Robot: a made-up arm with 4 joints.
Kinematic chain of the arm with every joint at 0, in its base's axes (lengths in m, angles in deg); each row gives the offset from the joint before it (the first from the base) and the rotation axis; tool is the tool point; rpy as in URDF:
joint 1: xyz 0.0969 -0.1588 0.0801 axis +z
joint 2: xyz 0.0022 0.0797 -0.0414 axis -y
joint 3: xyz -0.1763 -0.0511 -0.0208 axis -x
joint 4: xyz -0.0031 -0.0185 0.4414 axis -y
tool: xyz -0.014 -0.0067 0.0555 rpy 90 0 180
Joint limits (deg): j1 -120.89..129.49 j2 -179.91..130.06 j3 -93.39..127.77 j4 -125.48..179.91
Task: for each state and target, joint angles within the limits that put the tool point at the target. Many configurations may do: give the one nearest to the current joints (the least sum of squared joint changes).
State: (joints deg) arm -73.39 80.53 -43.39 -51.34
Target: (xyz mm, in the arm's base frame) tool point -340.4 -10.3 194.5
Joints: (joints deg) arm -55.81 43.72 -35.31 -33.67
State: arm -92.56 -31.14 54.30 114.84
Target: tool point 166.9 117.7 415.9
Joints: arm -59.03 -4.42 27.94 99.78
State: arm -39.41 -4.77 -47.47 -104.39
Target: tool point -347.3 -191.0 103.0
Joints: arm -68.43 6.95 -74.33 -80.95
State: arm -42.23 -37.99 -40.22 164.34
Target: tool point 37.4 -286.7 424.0
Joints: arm -41.61 -36.71 -21.20 145.08
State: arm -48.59 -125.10 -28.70 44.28
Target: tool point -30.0 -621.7 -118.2
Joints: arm -77.61 -138.67 -28.12 22.74
